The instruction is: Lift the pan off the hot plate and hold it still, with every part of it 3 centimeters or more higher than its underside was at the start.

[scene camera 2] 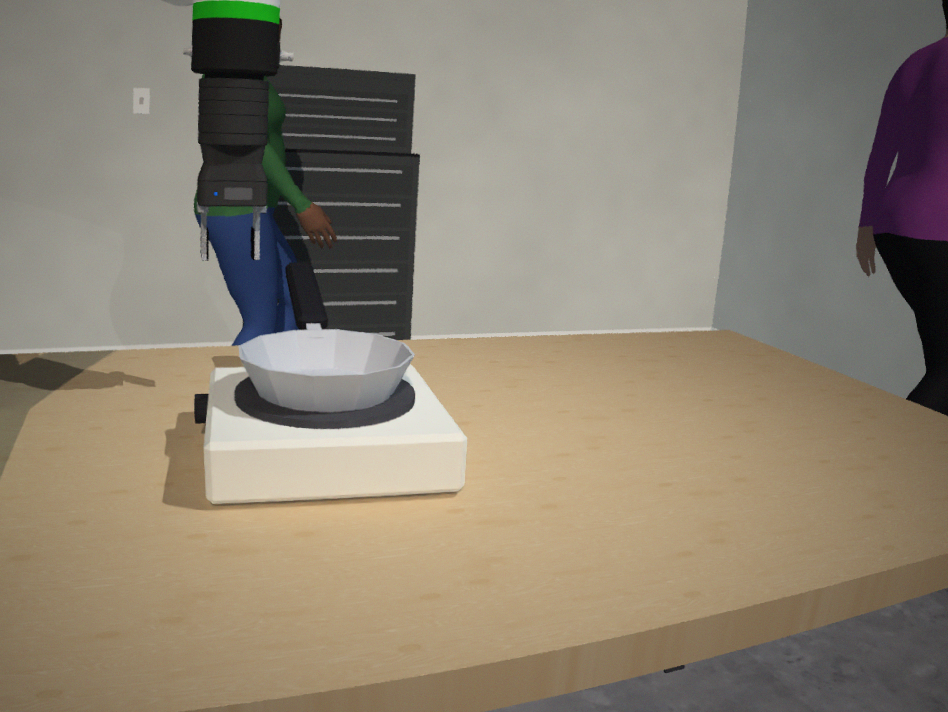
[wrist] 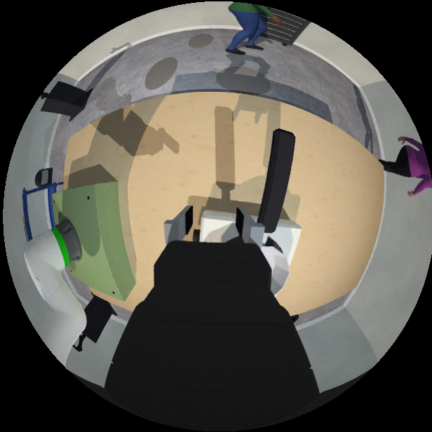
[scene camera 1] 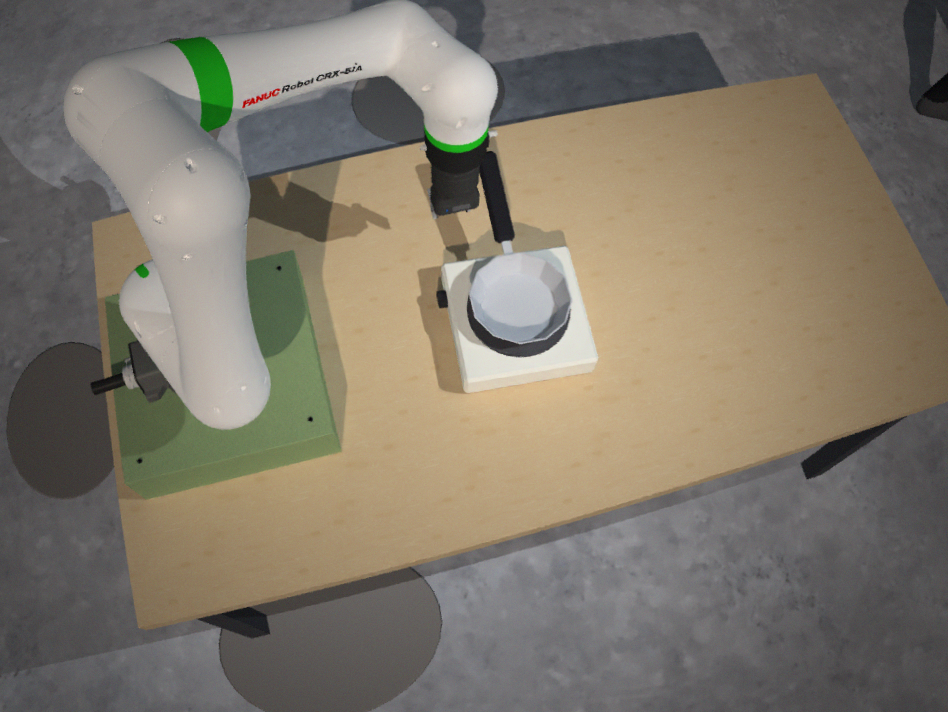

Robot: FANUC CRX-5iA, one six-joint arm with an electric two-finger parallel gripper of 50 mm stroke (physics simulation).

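Frame: origin at the arm's base, x ahead, y left, z up, level; metres.
Seen in the pictures: gripper, fingertip midpoint: [scene camera 2: 230, 258] [scene camera 1: 450, 210].
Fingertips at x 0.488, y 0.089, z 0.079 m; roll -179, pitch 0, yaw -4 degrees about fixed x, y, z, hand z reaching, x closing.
Note:
Offsets run from my fingertips to a thing's top centre. Level surfaces: height alone.
The light grey pan [scene camera 1: 521, 297] [scene camera 2: 325, 371] [wrist: 278, 267] sits upright on the dark round plate of the white hot plate {dx +0.065, dy -0.163, dz -0.111 m} [scene camera 1: 528, 369] [scene camera 2: 337, 469] [wrist: 215, 220]. Its black handle {dx +0.098, dy +0.036, dz -0.025 m} [scene camera 1: 496, 199] [scene camera 2: 306, 295] [wrist: 278, 180] slants up toward the table's back edge. My gripper [scene camera 2: 229, 245] [wrist: 214, 215] points down, open and empty. It is beside the handle, on the side of the robot's base, and higher than the pan's rim in the scene camera 2 view. In the scene camera 1 view its fingertips are hidden. In the wrist view its body hides part of the pan and hot plate.
The hot plate's black knob {dx -0.045, dy -0.086, dz -0.133 m} [scene camera 1: 442, 298] [scene camera 2: 200, 408] [wrist: 196, 235] faces the green base block [scene camera 1: 306, 383] [wrist: 107, 230] that carries the arm. All stand on the wooden table {dz -0.184 m} [scene camera 1: 728, 268] [scene camera 2: 651, 459] [wrist: 340, 200]. Two people and a dark drawer cabinet [scene camera 2: 367, 183] are beyond the table.

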